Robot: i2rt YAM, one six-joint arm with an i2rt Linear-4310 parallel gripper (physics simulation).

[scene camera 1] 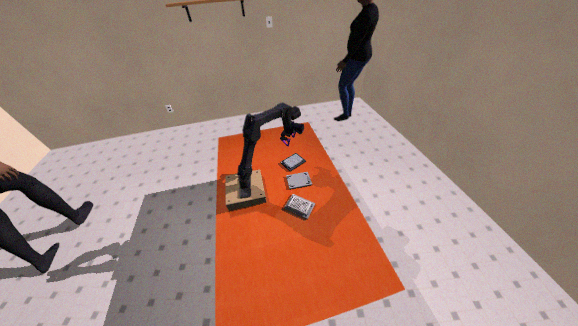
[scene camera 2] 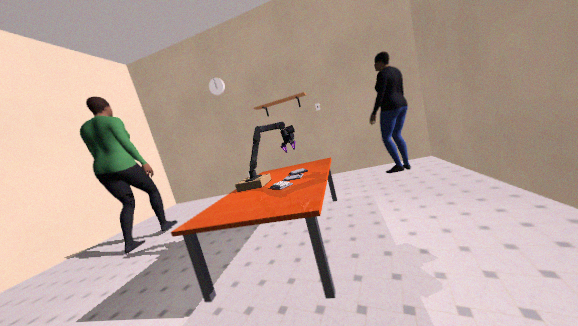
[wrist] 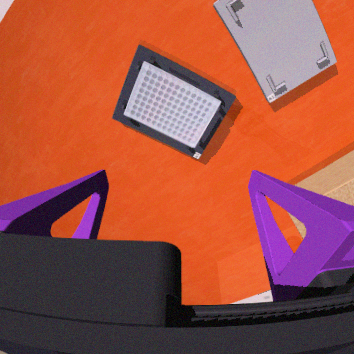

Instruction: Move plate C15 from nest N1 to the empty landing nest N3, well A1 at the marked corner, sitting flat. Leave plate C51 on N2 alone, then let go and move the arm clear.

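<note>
A pale plate with round wells (wrist: 172, 105) (scene camera 1: 293, 161) sits in a dark nest (wrist: 129, 87) at the far end of the row. An empty grey nest with corner brackets (wrist: 287, 45) (scene camera 1: 298, 180) lies in the middle. A white plate (scene camera 1: 301, 204) (scene camera 2: 282, 185) sits in the nearest grey nest and does not show in the wrist view. The labels are too small to read, so I cannot tell which plate is C15 or C51. My gripper (wrist: 178, 177) (scene camera 1: 290, 138) (scene camera 2: 289, 149) is open and empty, high above the table, with the dark nest ahead of its fingertips in the wrist view.
The arm stands on a wooden base block (scene camera 1: 246, 198) (scene camera 2: 253, 183) beside the row of nests, on the orange table (scene camera 1: 270, 265) (scene camera 2: 240, 215). One person (scene camera 2: 392, 107) stands beyond the far right of the table. Another person in green (scene camera 2: 112, 145) stands to the left.
</note>
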